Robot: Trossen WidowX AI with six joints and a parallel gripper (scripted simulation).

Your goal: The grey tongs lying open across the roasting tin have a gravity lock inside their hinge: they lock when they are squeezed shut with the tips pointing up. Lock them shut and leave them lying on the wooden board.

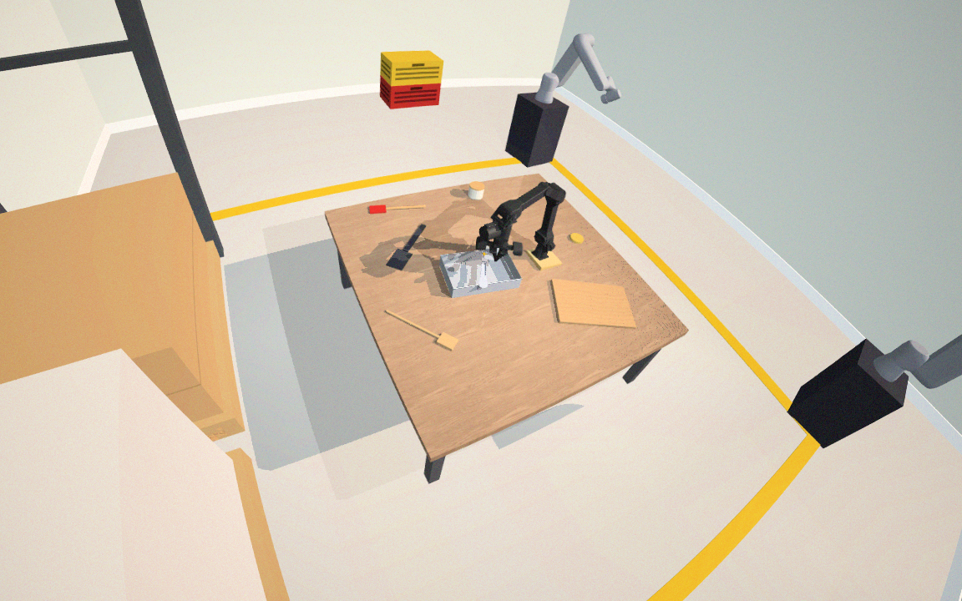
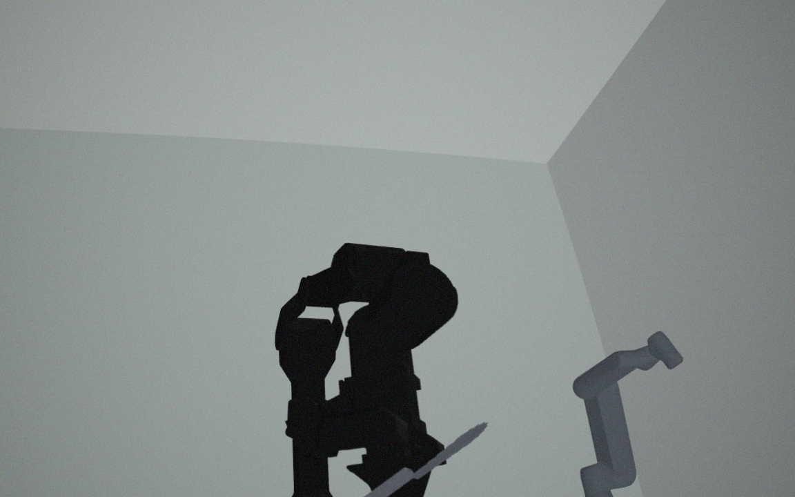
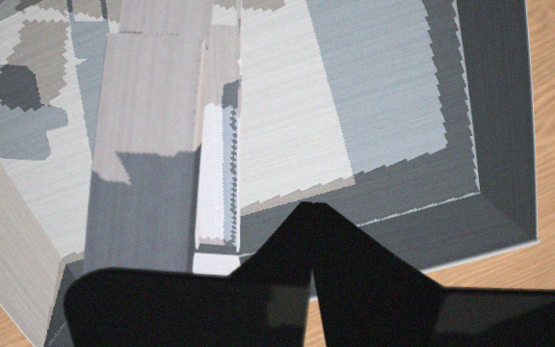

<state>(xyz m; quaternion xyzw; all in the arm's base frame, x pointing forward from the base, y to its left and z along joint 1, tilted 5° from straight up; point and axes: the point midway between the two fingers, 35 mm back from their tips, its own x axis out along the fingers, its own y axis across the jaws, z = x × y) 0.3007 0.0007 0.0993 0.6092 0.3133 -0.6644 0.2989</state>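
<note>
My gripper tip is now 50 mm to the left of the toothed tong arm, 20 mm below it and 10 mm short of it. Round my gripper tip: yellow piece 90 mm to the right, 40 mm below, 20 mm behind; then black spatula 330 mm to the right, 230 mm ahead, 100 mm below; then grey roasting tin 80 mm below, 40 mm ahead, 30 mm to the right.
</note>
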